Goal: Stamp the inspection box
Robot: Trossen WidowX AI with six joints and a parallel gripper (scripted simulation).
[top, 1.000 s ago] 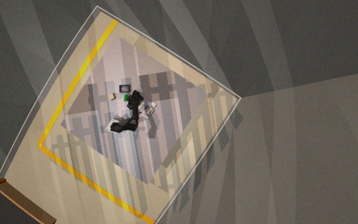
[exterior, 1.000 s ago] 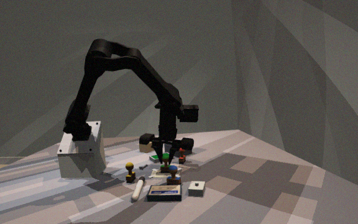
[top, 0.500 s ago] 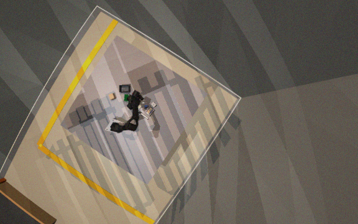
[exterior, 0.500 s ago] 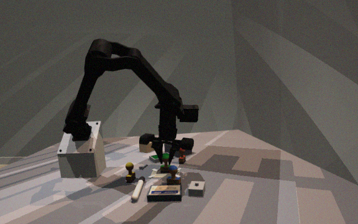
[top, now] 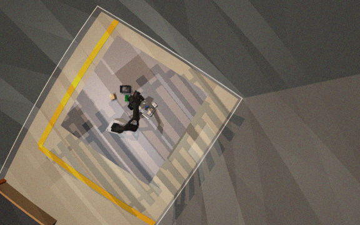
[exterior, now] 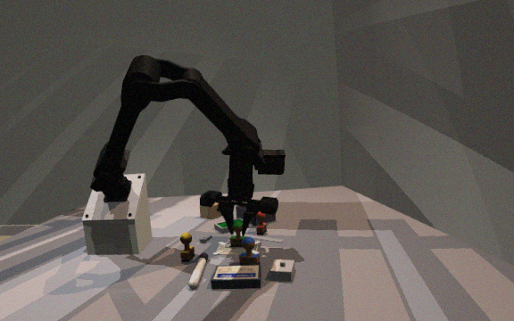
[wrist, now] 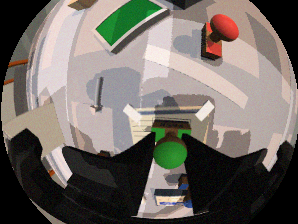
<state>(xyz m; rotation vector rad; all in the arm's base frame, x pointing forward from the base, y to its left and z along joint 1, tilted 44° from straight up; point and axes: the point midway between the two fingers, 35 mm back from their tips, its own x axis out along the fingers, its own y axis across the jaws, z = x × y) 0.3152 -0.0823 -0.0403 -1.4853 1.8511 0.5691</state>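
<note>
My gripper tip is now 30 mm above the card and 10 mm to the left of it. Round my gripper tip: green-knobbed stamp: 10 mm below; then blue-knobbed stamp: 110 mm to the right, 30 mm ahead, 10 mm below; then red-knobbed stamp: 90 mm to the left, 70 mm ahead, 10 mm below.
</note>
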